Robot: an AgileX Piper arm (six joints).
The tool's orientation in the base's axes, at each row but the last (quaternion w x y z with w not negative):
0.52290, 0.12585, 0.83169, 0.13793
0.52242, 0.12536, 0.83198, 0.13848
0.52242, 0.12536, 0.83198, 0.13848
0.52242, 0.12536, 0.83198, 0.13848
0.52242, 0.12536, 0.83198, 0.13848
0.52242, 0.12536, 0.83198, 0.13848
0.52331, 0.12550, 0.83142, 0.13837
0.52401, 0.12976, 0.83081, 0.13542
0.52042, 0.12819, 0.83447, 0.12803
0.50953, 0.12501, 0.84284, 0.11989
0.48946, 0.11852, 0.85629, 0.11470
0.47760, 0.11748, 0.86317, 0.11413
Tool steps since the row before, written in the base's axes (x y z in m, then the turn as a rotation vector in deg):
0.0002, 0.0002, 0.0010, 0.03, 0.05, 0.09
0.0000, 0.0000, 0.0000, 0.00, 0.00, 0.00
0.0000, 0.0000, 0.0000, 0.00, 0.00, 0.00
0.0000, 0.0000, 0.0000, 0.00, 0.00, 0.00
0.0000, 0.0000, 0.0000, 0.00, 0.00, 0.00
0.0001, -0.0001, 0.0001, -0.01, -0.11, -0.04
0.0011, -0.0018, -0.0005, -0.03, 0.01, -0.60
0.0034, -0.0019, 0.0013, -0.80, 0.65, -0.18
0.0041, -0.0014, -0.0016, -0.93, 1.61, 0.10
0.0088, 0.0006, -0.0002, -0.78, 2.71, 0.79
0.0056, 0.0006, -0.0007, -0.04, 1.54, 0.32
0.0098, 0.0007, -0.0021, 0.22, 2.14, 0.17
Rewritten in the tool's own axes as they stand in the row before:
-0.0008, 0.0006, -0.0002, -0.07, 0.08, -0.01
0.0000, 0.0000, 0.0000, 0.00, 0.00, 0.00
0.0000, 0.0000, 0.0000, 0.00, 0.00, 0.00
0.0000, 0.0000, 0.0000, 0.00, 0.00, 0.00
0.0000, 0.0000, 0.0000, 0.00, 0.00, 0.00
-0.0002, -0.0001, 0.0000, 0.00, -0.12, 0.00
-0.0007, -0.0018, 0.0010, 0.52, -0.21, 0.22
-0.0032, -0.0010, 0.0024, 0.72, 0.48, -0.59
-0.0009, -0.0015, 0.0043, 0.87, 1.46, -0.75
-0.0036, 0.0013, 0.0080, 0.60, 2.74, -0.85
-0.0020, 0.0009, 0.0052, 0.25, 1.55, -0.07
-0.0032, 0.0009, 0.0095, 0.42, 2.10, 0.28

